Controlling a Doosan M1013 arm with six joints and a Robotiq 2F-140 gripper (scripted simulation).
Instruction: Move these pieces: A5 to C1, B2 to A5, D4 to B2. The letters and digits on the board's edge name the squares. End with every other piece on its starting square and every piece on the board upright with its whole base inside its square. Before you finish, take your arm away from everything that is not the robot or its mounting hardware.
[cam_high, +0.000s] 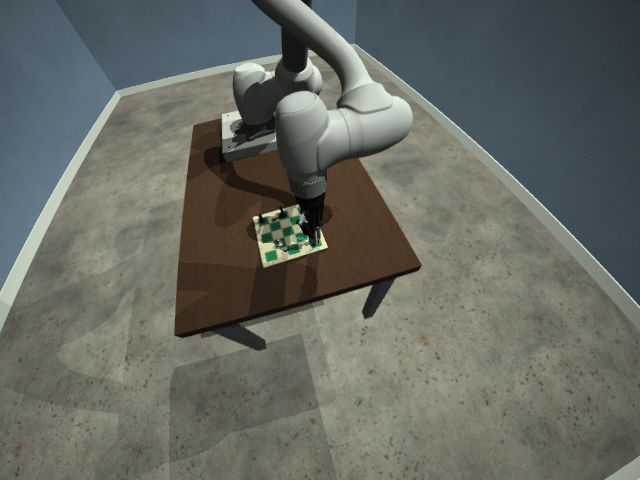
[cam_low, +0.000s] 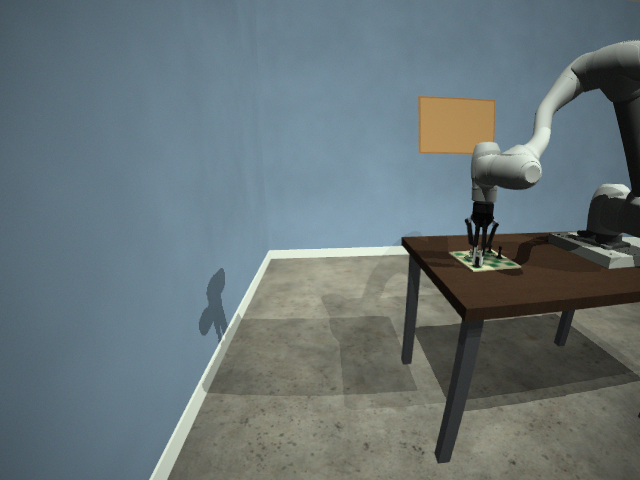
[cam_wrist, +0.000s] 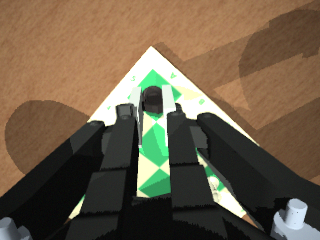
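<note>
Now: the black chess piece 3 cm below my hand. Also, from my hand: small pale piece: 11 cm to the right, 5 cm behind, 3 cm below; cream chessboard: 9 cm behind, 7 cm to the right, 5 cm below.
</note>
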